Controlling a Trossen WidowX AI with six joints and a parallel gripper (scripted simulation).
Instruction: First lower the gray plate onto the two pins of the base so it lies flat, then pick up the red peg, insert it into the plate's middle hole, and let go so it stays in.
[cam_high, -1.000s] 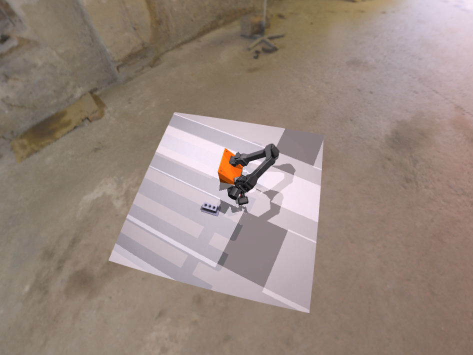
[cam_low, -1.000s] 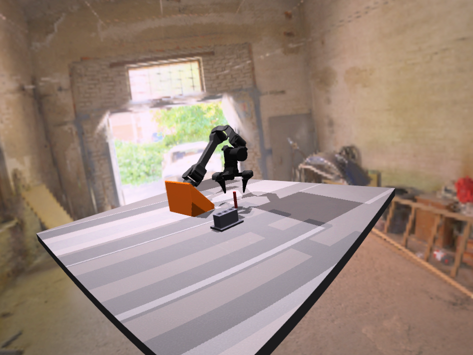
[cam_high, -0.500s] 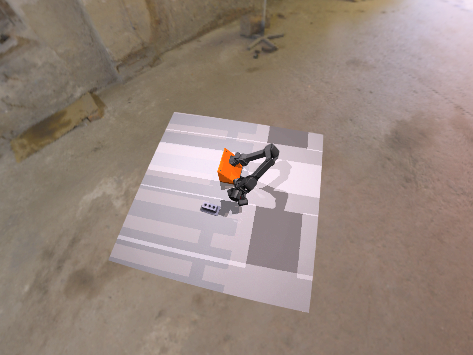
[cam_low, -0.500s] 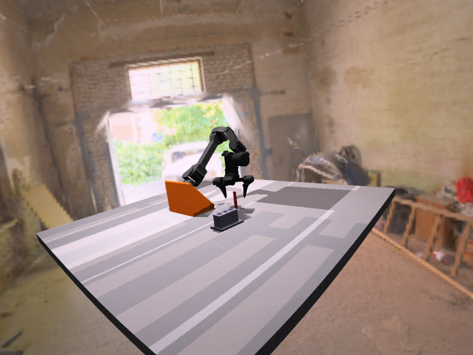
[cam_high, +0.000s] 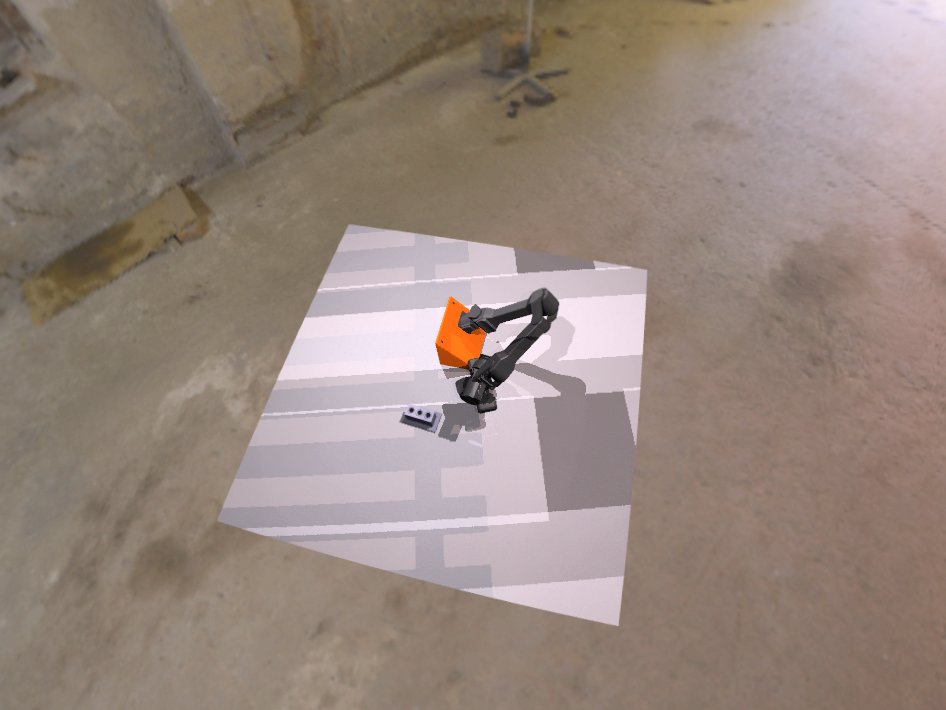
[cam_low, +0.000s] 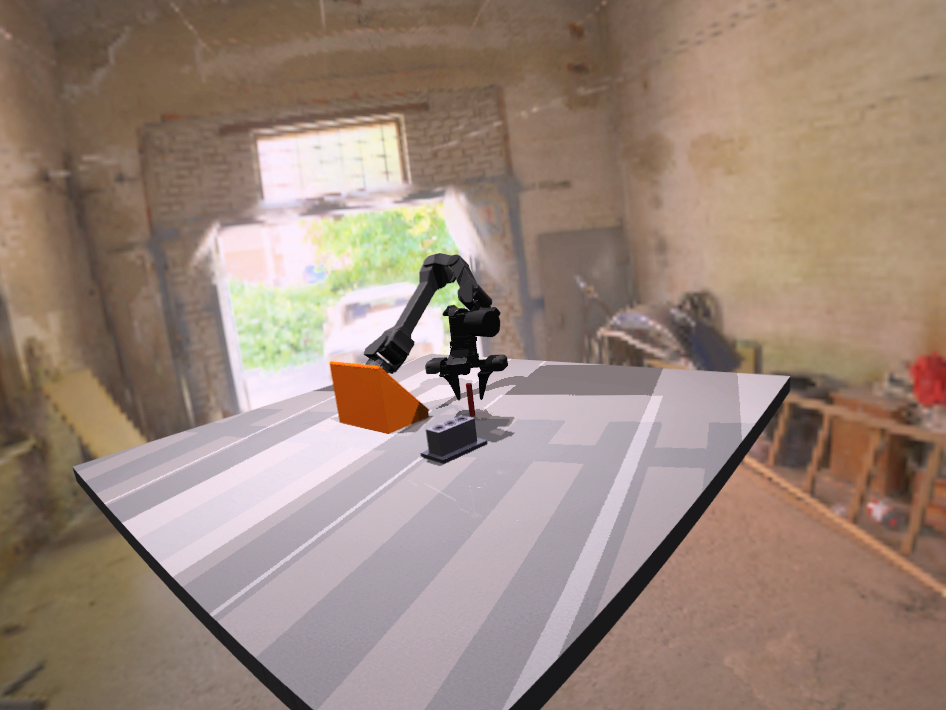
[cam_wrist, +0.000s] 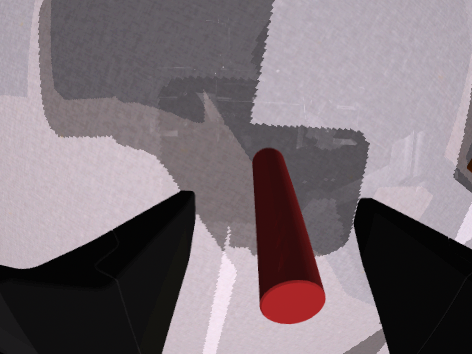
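Right now the gray plate is 19 cm to the right of my gripper tip and 12 cm ahead of it. Round my gripper tip: red peg (right at my gripper tip); then base (18 cm to the right, 12 cm ahead, 3 cm below).
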